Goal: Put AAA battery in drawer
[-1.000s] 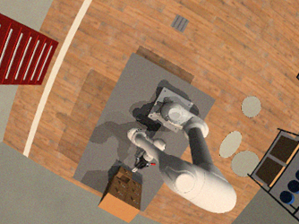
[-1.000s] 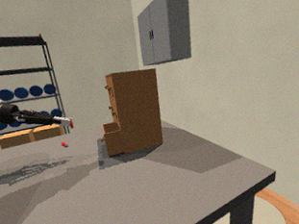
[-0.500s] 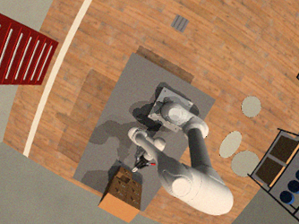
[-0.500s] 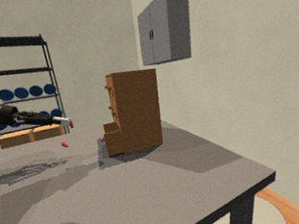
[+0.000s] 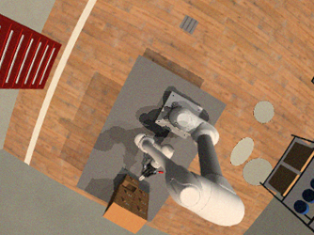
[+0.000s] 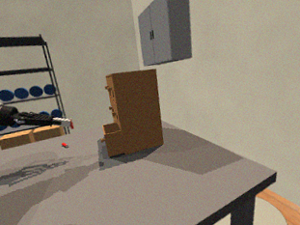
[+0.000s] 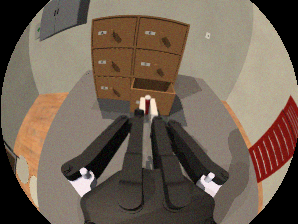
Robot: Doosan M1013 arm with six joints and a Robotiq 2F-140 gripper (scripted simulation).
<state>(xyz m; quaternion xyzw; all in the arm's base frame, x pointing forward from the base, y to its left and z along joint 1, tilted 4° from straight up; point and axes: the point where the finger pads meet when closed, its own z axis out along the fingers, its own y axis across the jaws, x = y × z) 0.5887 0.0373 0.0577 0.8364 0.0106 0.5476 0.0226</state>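
Now: hand 24 cm short of the drawer, 2 cm to the left of it and 14 cm above it. Also, from my hand: red AAA battery: 3 cm ahead, 1 cm below.
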